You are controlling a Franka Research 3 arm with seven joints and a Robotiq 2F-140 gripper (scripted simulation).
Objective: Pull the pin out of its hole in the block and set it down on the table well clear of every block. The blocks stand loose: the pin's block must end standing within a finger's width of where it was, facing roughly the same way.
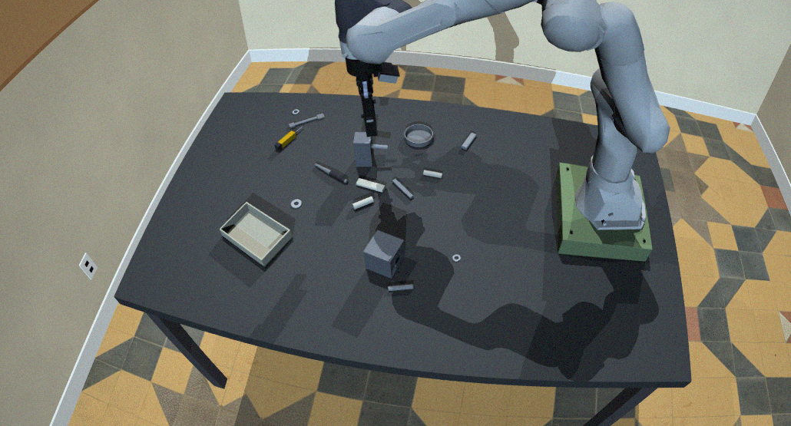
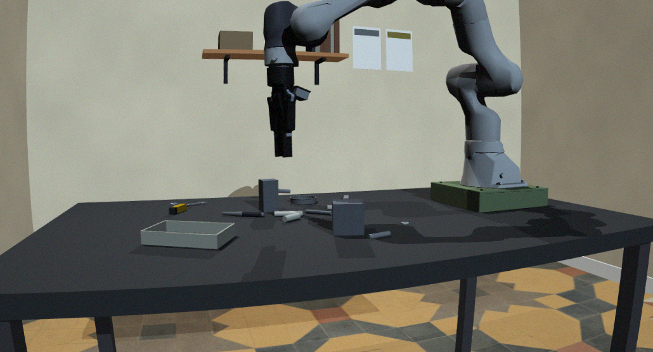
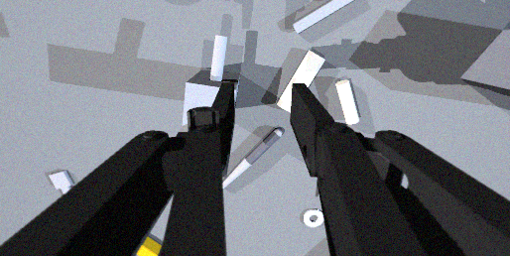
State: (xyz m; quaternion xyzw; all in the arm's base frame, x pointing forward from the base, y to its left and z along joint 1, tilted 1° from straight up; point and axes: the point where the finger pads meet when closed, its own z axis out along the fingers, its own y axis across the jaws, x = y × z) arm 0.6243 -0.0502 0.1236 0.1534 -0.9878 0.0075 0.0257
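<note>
The pin is 13 cm below my hand, 4 cm to the right of it and 1 cm ahead of it. Also, from my hand: yellow-handled screwdriver: 29 cm ahead, 18 cm below, 9 cm to the right; then round dish: 18 cm below, 16 cm to the right, 9 cm behind; then tray: 27 cm to the left, 26 cm ahead, 18 cm below.
</note>
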